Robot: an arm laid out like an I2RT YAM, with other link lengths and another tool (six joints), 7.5 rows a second.
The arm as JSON. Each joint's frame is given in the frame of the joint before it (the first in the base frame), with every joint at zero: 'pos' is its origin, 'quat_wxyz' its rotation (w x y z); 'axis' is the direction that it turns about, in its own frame. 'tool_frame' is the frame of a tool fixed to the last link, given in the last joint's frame.
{
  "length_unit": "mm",
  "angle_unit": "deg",
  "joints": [
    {
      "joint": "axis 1",
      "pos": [
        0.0,
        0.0,
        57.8
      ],
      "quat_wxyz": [
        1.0,
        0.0,
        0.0,
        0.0
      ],
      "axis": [
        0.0,
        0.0,
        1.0
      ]
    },
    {
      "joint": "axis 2",
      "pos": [
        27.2,
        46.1,
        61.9
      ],
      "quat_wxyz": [
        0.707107,
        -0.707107,
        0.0,
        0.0
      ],
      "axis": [
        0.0,
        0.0,
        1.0
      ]
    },
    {
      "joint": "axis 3",
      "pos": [
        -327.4,
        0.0,
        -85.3
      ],
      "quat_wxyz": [
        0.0,
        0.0,
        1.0,
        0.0
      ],
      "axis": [
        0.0,
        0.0,
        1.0
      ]
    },
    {
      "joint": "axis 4",
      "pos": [
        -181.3,
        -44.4,
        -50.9
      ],
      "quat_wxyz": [
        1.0,
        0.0,
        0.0,
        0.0
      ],
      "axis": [
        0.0,
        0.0,
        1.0
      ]
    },
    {
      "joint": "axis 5",
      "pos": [
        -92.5,
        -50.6,
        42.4
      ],
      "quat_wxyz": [
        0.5,
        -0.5,
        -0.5,
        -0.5
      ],
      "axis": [
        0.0,
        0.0,
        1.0
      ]
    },
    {
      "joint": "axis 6",
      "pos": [
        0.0,
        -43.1,
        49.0
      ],
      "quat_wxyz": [
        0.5,
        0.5,
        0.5,
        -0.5
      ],
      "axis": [
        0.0,
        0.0,
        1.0
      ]
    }
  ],
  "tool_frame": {
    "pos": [
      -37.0,
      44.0,
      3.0
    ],
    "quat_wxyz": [
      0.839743,
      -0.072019,
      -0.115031,
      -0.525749
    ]
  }
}
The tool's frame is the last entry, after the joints.
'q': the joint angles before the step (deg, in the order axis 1, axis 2, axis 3, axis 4, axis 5, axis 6). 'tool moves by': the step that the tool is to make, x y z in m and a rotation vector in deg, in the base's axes. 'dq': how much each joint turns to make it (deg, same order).
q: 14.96 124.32 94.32 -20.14 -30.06 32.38
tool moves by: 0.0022 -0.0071 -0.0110 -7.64 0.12 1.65
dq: 0.28 1.95 2.09 -5.14 5.01 -6.25
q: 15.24 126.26 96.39 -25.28 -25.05 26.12
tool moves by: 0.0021 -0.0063 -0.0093 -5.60 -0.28 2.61
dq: 0.11 1.47 0.85 -2.79 3.22 -5.54
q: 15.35 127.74 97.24 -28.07 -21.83 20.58
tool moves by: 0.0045 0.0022 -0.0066 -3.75 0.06 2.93
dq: 0.77 1.87 2.23 -2.84 2.02 -3.93
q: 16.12 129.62 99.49 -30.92 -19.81 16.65
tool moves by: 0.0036 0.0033 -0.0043 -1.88 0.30 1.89
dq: 0.59 1.44 1.92 -1.99 0.90 -2.07
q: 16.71 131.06 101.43 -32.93 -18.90 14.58
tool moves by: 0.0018 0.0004 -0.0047 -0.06 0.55 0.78
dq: 0.00 0.86 0.54 -0.45 -0.45 -0.69
